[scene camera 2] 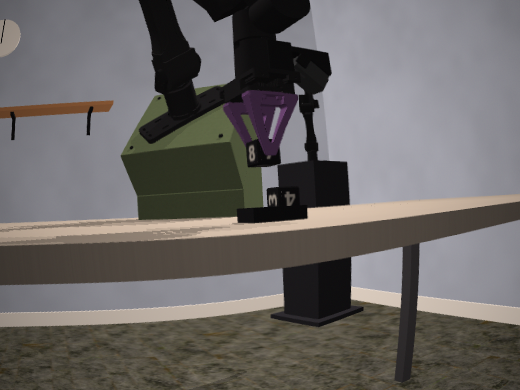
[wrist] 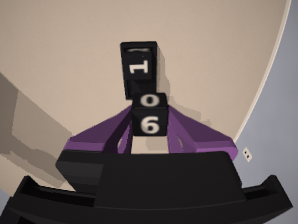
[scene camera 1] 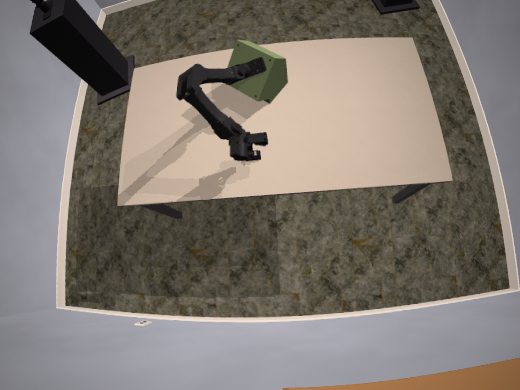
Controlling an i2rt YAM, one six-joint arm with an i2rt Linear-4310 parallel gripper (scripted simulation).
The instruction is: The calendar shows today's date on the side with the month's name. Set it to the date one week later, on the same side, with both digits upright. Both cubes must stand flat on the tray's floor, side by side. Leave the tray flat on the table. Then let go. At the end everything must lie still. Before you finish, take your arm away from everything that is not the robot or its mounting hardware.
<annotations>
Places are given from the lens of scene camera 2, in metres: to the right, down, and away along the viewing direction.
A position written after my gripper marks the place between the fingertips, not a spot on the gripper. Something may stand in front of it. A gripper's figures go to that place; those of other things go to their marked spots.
my gripper (scene camera 2: 263, 157): 0.01, -0.04, 0.56
black calendar tray (scene camera 2: 282, 213): 0.03, 0.02, 0.56
</annotations>
